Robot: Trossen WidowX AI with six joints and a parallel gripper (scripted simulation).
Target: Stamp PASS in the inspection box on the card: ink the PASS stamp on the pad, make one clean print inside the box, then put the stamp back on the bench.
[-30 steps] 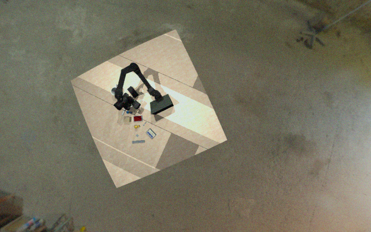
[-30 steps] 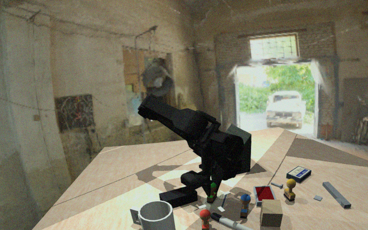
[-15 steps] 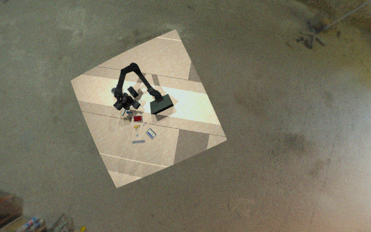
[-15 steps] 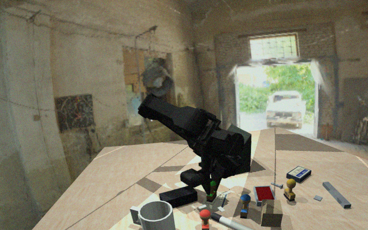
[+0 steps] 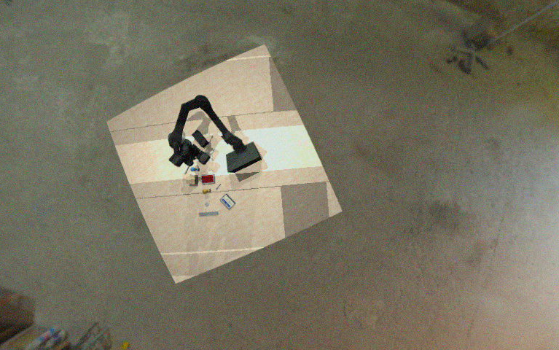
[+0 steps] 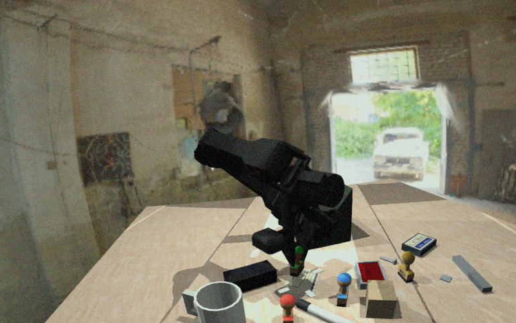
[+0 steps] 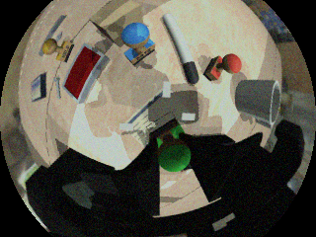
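My gripper tip is 5 cm above the white card and 1 cm to the right of it. The rest, counted from my gripper tip: black block 10 cm to the right, 3 cm below, 2 cm behind; green-knobbed stamp right at my gripper tip; blue-knobbed stamp 10 cm ahead, 7 cm to the left, 3 cm below.
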